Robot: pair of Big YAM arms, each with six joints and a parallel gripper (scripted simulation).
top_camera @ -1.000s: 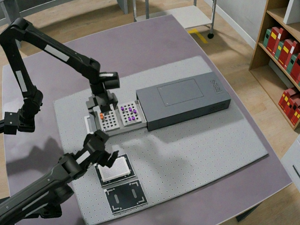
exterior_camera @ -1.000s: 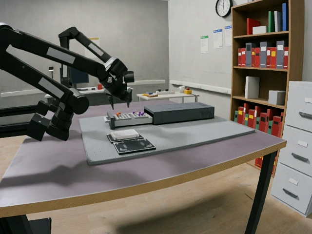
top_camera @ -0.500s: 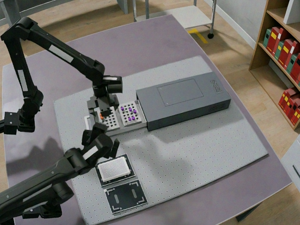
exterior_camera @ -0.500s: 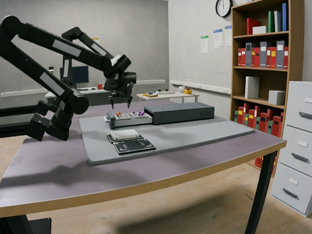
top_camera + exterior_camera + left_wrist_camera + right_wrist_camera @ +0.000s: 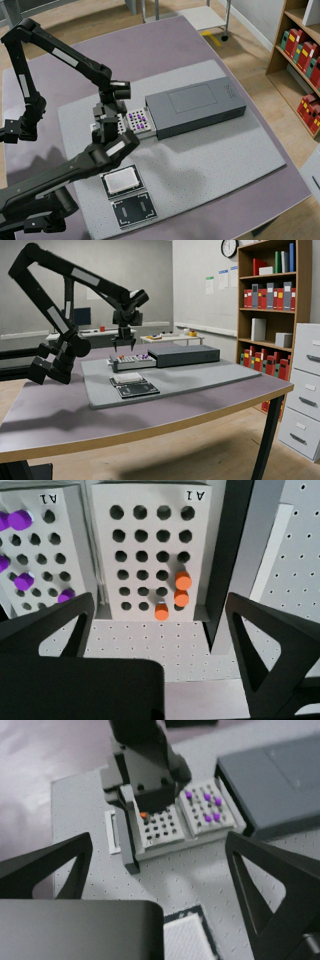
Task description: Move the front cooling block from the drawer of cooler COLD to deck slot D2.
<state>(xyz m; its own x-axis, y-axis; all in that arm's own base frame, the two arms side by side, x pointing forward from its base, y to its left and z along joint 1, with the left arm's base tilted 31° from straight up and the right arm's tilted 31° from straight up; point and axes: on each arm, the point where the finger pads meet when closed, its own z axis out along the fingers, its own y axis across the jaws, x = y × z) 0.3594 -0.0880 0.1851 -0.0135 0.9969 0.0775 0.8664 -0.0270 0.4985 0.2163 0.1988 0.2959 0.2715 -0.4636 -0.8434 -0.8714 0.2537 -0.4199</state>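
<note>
My left gripper is now 7 cm above the drawer, 4 cm short of it and 1 cm to the left of it. From my left hand the other things lie so: cooler COLD: 21 cm ahead, 6 cm below, 4 cm to the right; then deck slot D1: 25 cm to the right, 10 cm below, 7 cm behind; then white plate: 25 cm to the right, 9 cm below, 7 cm behind.
</note>
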